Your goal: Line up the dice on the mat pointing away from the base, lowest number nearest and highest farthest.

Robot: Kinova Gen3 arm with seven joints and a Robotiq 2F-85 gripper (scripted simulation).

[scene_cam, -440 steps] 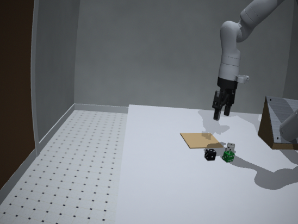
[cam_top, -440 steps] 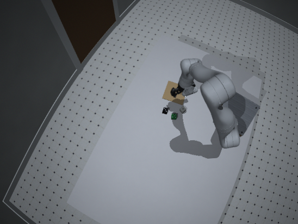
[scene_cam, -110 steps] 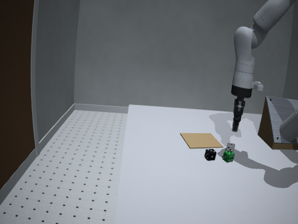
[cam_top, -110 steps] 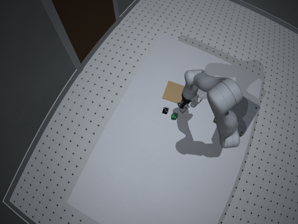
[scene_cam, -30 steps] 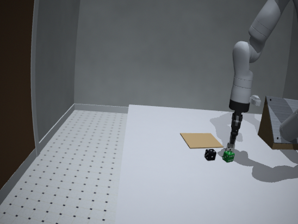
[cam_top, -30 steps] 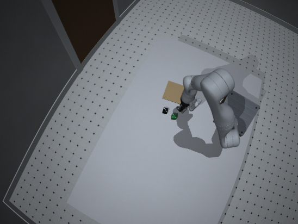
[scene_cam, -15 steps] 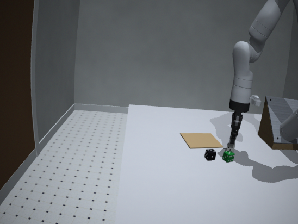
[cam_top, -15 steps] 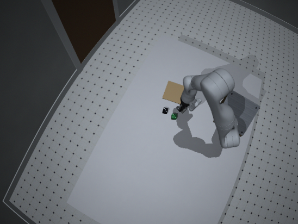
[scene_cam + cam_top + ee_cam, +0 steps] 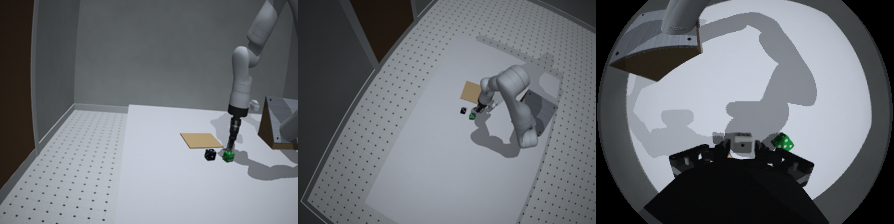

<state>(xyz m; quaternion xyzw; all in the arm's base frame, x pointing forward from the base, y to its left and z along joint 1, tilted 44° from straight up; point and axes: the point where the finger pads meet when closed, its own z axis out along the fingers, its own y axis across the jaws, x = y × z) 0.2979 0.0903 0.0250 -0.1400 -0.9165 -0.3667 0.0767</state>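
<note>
Now: hand 20 mm above the white die. Also, from my hand: black die 90 mm ahead, 60 mm to the left, 20 mm below; green die 70 mm to the left, 20 mm below, 20 mm ahead; tan mat 100 mm ahead, 90 mm to the right, 40 mm below.
</note>
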